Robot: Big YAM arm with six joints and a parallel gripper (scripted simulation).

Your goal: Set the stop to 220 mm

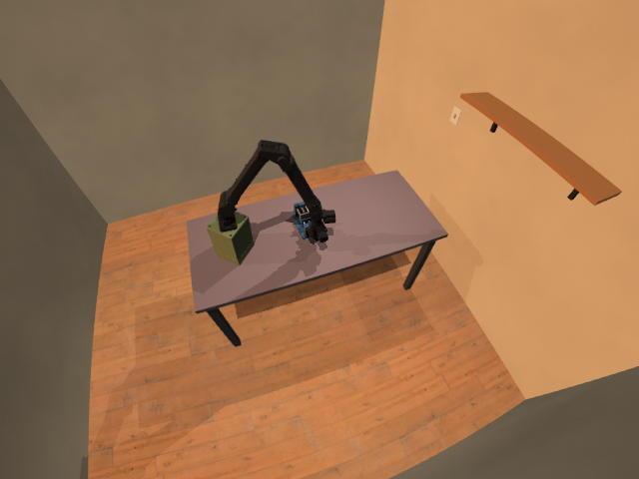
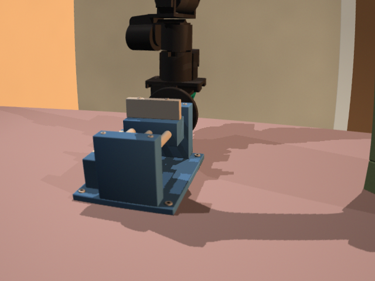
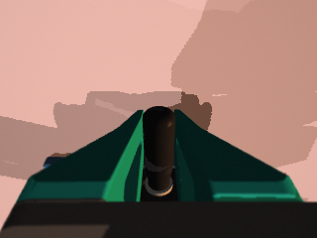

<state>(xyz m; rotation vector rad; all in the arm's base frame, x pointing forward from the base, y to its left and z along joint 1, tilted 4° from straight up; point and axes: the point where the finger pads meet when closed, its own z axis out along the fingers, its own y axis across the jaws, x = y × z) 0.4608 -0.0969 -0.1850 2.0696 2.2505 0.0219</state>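
My hand is 140 mm to the right of the grey stop plate and 50 mm below it. The rest, counted from my hand: black crank handle 10 mm to the left.
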